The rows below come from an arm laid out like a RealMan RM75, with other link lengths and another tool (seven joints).
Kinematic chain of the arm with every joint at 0, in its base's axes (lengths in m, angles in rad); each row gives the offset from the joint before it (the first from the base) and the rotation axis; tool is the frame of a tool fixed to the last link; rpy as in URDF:
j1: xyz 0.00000 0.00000 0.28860 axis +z
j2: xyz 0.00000 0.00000 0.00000 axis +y
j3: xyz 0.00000 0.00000 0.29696 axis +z
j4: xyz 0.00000 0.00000 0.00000 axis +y
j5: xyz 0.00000 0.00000 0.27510 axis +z
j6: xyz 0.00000 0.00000 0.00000 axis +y
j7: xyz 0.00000 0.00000 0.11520 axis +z
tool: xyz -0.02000 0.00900 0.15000 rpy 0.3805 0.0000 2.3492
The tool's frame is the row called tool.
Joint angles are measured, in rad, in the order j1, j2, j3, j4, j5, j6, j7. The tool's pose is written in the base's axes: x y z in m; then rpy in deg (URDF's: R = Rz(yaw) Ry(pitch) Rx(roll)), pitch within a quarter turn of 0, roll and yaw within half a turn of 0. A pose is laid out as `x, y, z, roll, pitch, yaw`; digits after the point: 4 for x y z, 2 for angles.
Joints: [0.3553 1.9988 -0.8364 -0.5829 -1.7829 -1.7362 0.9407]
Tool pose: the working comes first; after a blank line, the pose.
Where each joint sits with the arm in this pose, in the base's axes (m; each line is computed from the numbers above, not from the rounded line before):
j1: 0.0000 0.0000 0.2886
j2: 0.0000 0.0000 0.2886
j3: 0.2533 0.0940 0.1653
j4: 0.2533 0.0940 0.1653
j5: 0.4496 0.2867 0.1623
j6: 0.4496 0.2867 0.1623
j7: 0.3893 0.3196 0.0699
the tool: 0.2924 0.3544 -0.0414

0.2924, 0.3544, -0.0414, 167.33, -13.24, -137.07
